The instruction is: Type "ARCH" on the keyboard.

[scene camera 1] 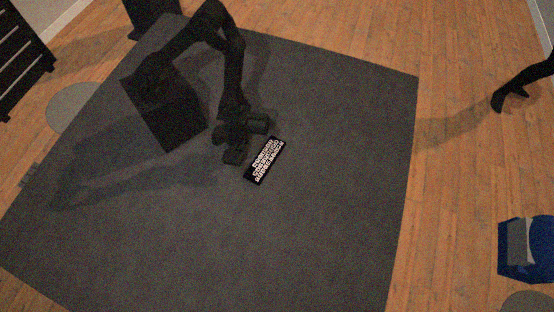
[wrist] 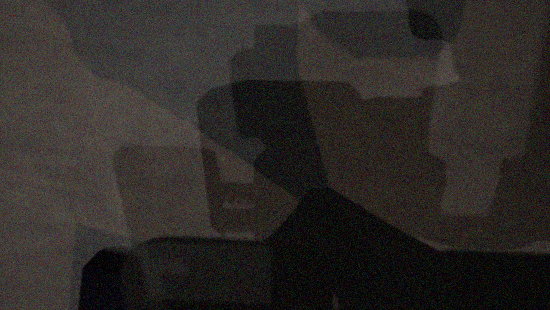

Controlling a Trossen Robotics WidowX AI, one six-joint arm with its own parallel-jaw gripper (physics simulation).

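Pixels of known places: gripper, fingertip midpoint: (scene camera 1: 242, 150) (wrist: 319, 198); arm's base at its link origin: (scene camera 1: 150, 96).
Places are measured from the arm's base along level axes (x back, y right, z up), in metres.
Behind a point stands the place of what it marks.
The small black keyboard (scene camera 1: 265, 160) @[x -0.355, y -0.048, z -0.211 m] with pale keys lies at an angle on the dark grey mat (scene camera 1: 310, 240) @[x -0.594, y 0.133, z -0.228 m], near the middle of the scene view. Its key letters are too blurred to read. My gripper (scene camera 1: 239, 137) is just to the left of the keyboard in that view, at the end of the bent arm. In the wrist view the gripper (wrist: 316, 200) @[x -0.262, y -0.056, z -0.228 m] is a dark shape along the bottom; it is shut with nothing between the fingers. The fingertips are hard to make out, and I cannot tell their height. The keyboard does not show clearly in the wrist view, where shadows cover the surface.
A black block (scene camera 1: 175, 122) @[x -0.057, y 0.001, z -0.103 m] stands on the mat beneath the arm's base. A slatted dark cabinet (scene camera 1: 20, 62) and a round grey disc (scene camera 1: 70, 107) are at the left. A dark limb (scene camera 1: 530, 75) reaches in at the right, above a blue object (scene camera 1: 542, 250) on the wooden floor (scene camera 1: 465, 180).
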